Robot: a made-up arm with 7 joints.
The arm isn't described. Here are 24 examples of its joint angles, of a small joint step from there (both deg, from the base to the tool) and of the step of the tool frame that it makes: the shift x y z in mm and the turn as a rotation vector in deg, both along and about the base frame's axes.
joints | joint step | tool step
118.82 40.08 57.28 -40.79 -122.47 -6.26 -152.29 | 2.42 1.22 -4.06 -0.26 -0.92 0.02 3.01 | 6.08 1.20 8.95 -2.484 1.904 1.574
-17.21 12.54 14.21 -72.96 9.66 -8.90 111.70 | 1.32 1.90 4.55 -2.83 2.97 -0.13 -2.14 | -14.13 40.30 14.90 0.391 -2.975 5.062
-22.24 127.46 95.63 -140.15 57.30 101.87 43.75 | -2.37 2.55 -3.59 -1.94 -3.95 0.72 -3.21 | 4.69 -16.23 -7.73 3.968 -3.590 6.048
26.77 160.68 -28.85 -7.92 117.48 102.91 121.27 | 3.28 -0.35 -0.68 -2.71 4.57 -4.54 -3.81 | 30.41 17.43 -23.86 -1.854 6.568 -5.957
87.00 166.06 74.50 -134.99 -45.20 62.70 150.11 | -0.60 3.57 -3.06 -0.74 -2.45 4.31 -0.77 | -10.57 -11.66 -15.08 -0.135 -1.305 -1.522
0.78 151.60 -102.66 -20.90 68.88 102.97 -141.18 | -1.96 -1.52 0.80 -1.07 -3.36 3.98 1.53 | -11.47 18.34 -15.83 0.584 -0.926 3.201
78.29 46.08 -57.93 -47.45 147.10 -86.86 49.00 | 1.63 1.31 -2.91 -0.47 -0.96 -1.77 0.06 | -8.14 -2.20 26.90 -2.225 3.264 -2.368
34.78 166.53 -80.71 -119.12 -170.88 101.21 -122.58 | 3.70 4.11 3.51 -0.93 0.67 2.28 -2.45 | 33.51 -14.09 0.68 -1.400 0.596 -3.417
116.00 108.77 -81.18 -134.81 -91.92 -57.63 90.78 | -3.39 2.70 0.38 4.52 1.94 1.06 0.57 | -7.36 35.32 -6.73 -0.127 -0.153 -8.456
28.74 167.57 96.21 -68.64 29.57 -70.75 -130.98 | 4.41 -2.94 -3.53 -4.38 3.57 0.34 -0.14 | 49.05 24.30 -35.42 1.309 7.917 2.454
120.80 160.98 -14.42 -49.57 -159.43 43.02 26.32 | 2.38 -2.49 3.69 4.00 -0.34 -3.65 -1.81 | -9.25 13.50 2.84 2.305 -3.907 -3.387
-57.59 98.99 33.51 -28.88 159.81 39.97 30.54 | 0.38 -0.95 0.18 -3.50 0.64 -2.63 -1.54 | 7.98 -8.75 7.31 0.705 -0.612 0.974
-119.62 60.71 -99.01 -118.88 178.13 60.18 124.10 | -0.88 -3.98 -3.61 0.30 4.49 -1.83 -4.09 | 3.14 -19.55 -20.84 -0.077 3.068 -0.350
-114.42 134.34 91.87 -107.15 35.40 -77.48 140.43 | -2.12 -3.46 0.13 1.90 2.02 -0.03 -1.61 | 13.90 36.12 0.42 4.693 -0.440 -5.090
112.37 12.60 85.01 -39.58 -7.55 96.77 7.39 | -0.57 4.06 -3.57 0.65 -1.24 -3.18 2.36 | 0.93 46.04 -4.59 -6.101 2.841 -4.543
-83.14 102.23 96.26 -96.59 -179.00 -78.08 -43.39 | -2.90 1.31 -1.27 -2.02 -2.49 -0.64 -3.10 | -10.57 -13.18 -10.86 -2.864 0.408 2.924
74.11 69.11 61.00 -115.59 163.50 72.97 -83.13 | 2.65 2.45 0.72 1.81 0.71 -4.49 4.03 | 7.92 6.90 6.28 -0.496 4.323 6.119
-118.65 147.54 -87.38 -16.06 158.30 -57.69 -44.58 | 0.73 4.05 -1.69 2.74 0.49 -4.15 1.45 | -46.53 -23.09 -32.87 -3.341 -1.556 9.920
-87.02 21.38 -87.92 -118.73 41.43 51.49 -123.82 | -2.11 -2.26 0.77 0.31 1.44 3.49 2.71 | -10.61 -16.36 10.26 1.392 -0.271 1.970
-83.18 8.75 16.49 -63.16 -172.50 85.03 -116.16 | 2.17 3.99 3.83 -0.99 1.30 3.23 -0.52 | 5.67 63.04 -4.15 -5.169 -2.836 4.689
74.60 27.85 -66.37 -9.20 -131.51 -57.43 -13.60 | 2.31 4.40 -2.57 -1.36 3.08 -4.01 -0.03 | -3.65 32.79 40.75 1.579 6.987 -1.587
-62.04 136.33 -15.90 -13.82 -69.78 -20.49 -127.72 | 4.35 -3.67 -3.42 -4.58 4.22 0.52 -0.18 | 70.29 15.39 10.07 0.577 7.468 -4.556
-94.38 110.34 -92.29 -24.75 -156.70 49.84 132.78 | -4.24 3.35 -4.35 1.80 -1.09 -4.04 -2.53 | -47.21 10.07 -3.47 0.441 -0.778 9.919
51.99 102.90 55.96 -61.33 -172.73 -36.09 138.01 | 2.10 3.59 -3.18 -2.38 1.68 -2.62 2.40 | 35.46 -18.98 -8.80 -0.572 3.208 -1.533
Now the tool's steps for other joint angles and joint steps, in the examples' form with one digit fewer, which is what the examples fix.
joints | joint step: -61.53 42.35 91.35 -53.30 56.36 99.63 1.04 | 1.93 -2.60 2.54 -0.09 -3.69 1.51 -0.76
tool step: 4.0 -8.7 -38.0 -1.24 4.63 -1.07
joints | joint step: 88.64 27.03 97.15 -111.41 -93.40 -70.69 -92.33 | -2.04 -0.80 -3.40 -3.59 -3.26 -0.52 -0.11
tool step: 11.8 1.3 -29.9 -2.05 2.59 -1.84
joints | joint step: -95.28 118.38 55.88 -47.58 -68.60 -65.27 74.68 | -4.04 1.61 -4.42 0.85 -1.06 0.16 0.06
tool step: -12.2 0.2 -9.5 -2.19 0.32 1.25
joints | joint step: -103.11 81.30 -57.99 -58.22 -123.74 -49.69 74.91 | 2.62 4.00 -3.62 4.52 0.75 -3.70 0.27
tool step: -10.5 61.7 -26.0 -4.11 6.74 10.89
